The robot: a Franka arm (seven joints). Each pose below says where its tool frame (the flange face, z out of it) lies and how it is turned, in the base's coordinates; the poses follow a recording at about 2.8 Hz.
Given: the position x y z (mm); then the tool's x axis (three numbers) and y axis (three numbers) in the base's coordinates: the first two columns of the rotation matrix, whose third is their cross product.
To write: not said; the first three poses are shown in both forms.
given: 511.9 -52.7 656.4 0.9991 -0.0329 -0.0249 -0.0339 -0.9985 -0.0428
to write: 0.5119 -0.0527 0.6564 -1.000 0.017 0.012 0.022
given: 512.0 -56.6 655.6 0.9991 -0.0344 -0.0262 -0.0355 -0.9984 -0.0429
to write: 0.5120 -0.0566 0.6556 -1.000 0.017 0.013 0.022
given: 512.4 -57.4 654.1 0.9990 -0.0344 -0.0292 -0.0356 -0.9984 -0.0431
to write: 0.5124 -0.0574 0.6541 -1.000 0.018 0.014 0.022
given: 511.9 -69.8 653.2 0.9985 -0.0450 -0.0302 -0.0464 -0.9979 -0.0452
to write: 0.5119 -0.0698 0.6532 -0.999 0.023 0.015 0.023
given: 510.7 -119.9 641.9 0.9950 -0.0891 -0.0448 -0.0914 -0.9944 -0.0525
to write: 0.5107 -0.1199 0.6419 -0.998 0.045 0.021 0.027
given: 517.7 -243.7 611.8 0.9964 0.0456 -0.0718 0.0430 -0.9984 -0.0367
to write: 0.5177 -0.2437 0.6118 -0.999 -0.022 0.036 0.018
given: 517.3 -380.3 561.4 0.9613 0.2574 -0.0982 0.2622 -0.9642 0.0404
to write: 0.5173 -0.3803 0.5614 0.990 0.131 -0.046 0.027
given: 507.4 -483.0 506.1 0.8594 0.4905 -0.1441 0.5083 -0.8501 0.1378
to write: 0.5074 -0.4830 0.5061 0.960 0.260 -0.052 0.086
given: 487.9 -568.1 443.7 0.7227 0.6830 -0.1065 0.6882 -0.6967 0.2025
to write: 0.4879 -0.5681 0.4437 0.921 0.372 -0.012 0.115
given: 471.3 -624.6 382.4 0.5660 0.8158 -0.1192 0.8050 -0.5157 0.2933
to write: 0.4713 -0.6246 0.3824 0.870 0.466 0.017 0.159
